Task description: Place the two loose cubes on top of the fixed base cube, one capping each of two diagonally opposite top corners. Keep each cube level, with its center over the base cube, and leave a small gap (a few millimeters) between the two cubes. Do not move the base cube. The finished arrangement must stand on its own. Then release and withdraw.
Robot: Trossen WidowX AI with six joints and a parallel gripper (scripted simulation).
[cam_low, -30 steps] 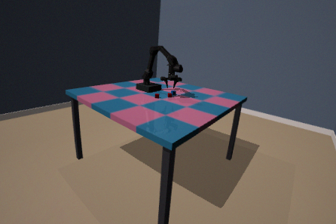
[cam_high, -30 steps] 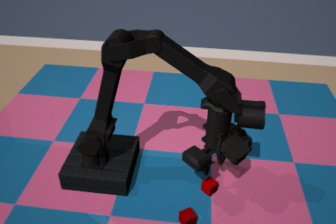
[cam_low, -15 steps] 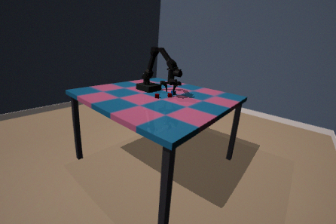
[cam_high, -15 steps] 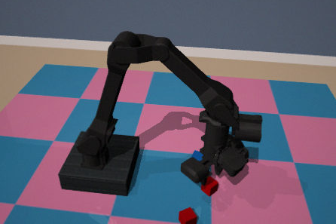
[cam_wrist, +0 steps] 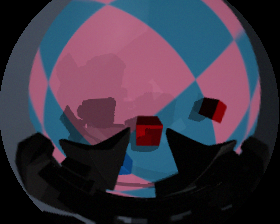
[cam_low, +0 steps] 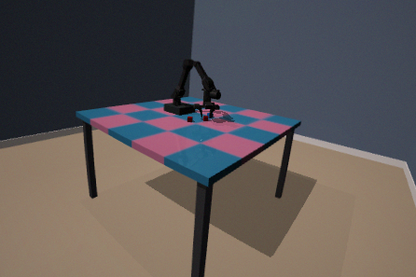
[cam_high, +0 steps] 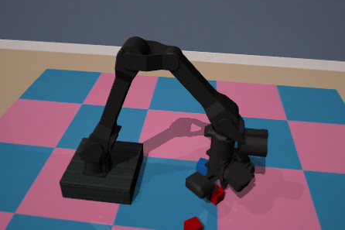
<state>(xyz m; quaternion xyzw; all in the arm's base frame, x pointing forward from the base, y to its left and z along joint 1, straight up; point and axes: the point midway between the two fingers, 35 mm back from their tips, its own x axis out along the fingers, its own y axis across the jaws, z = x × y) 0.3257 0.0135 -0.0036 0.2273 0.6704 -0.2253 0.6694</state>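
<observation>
My gripper tip is now 4 cm past the blue cube and 10 cm to the right of it.
</observation>
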